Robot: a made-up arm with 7 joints.
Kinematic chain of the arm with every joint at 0, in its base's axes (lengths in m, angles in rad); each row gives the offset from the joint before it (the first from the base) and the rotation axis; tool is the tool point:
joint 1: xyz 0 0.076 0 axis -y
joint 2: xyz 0 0.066 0 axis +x
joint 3: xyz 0 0 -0.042 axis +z
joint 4: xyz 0 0 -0.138 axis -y
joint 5: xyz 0 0 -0.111 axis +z
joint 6: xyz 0 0 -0.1 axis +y
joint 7: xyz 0 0 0 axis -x
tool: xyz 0 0 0
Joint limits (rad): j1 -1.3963..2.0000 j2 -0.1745..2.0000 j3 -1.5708..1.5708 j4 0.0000..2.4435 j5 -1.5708..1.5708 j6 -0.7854..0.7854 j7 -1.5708..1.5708
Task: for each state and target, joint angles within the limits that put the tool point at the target. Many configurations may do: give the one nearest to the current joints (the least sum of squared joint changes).
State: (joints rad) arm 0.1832 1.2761 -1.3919 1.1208 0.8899 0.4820 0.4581
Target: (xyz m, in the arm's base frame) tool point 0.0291 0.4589 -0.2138
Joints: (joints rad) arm 0.0827 1.1859 -1.4313 0.3967 0.8899 0.4820 0.4581
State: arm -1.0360 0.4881 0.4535 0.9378 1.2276 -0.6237 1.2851
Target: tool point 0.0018 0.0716 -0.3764
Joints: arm -0.2192 -0.1745 -0.0670 0.4083 1.2276 -0.6237 1.2851
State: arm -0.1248 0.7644 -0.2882 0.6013 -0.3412 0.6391 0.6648
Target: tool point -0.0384 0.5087 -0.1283
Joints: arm -0.4611 1.2419 -0.2782 0.1121 -0.3412 0.6391 0.6648
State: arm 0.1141 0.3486 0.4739 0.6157 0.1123 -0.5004 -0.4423
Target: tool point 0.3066 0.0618 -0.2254
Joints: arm 0.8275 -0.1745 -0.3101 0.2082 0.1123 -0.5004 -0.4423
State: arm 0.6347 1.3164 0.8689 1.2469 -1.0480 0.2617 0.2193
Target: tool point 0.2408 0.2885 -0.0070
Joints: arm 0.4930 0.7280 0.1401 1.5369 -1.0480 0.2617 0.2193
